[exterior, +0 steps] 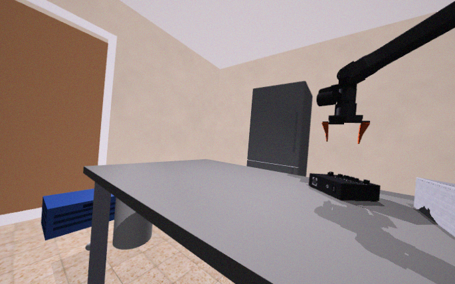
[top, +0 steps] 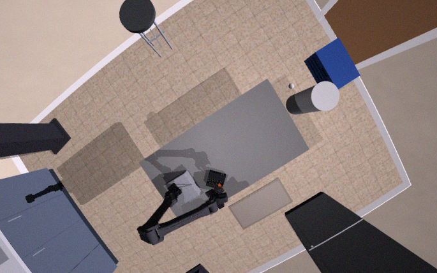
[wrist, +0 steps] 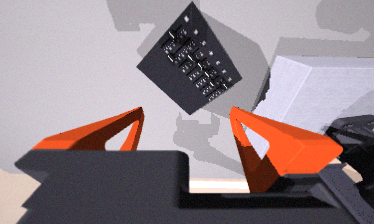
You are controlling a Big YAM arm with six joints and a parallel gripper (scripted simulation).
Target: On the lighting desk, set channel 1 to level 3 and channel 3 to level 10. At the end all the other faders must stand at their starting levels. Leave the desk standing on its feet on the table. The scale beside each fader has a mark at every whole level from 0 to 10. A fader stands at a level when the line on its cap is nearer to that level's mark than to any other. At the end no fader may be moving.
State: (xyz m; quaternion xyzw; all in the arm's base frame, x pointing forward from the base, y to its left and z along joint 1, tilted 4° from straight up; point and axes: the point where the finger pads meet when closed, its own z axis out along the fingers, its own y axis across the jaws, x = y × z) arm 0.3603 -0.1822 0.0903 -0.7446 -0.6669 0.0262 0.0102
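Right now the channel 1 fader cap is 7 cm behind my hand, 3 cm to the left of it and 13 cm below it. Also, from my hand: channel 3 cap 4 cm behind, 13 cm below.
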